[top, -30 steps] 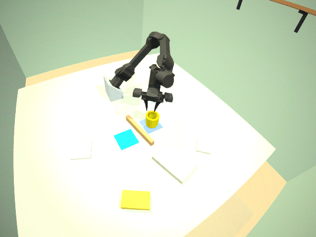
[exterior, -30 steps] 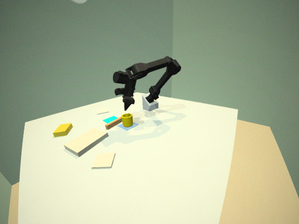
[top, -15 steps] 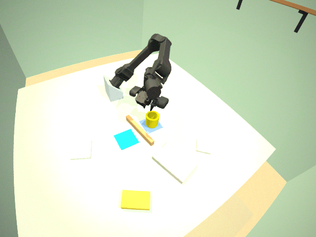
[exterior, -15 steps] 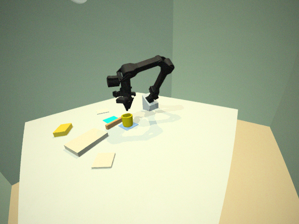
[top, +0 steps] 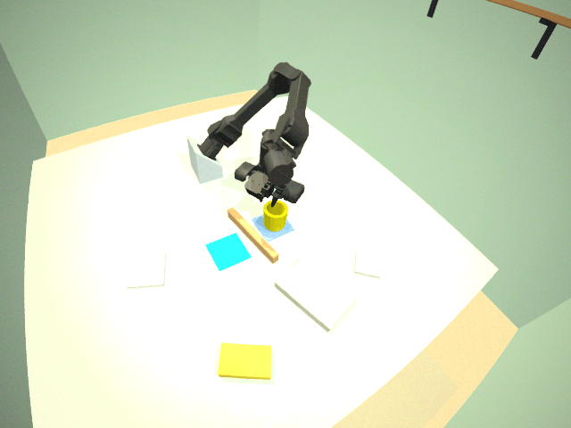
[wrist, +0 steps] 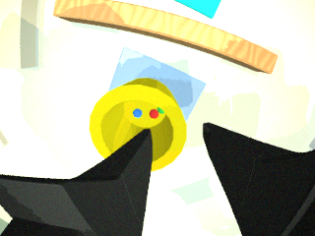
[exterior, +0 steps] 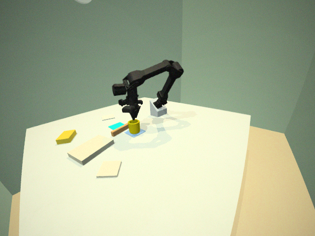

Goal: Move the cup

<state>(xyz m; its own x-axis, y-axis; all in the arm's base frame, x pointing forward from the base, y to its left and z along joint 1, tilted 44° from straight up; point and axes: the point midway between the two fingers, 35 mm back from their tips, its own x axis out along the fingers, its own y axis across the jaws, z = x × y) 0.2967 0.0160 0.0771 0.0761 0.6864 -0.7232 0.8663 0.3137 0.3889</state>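
The yellow cup is 4 cm below my gripper tip, 2 cm to the left of it and 2 cm ahead of it. Round my gripper tip: wooden bar: 7 cm to the right, 7 cm below, 3 cm ahead; cyan pad: 15 cm to the right, 9 cm below, 4 cm ahead.
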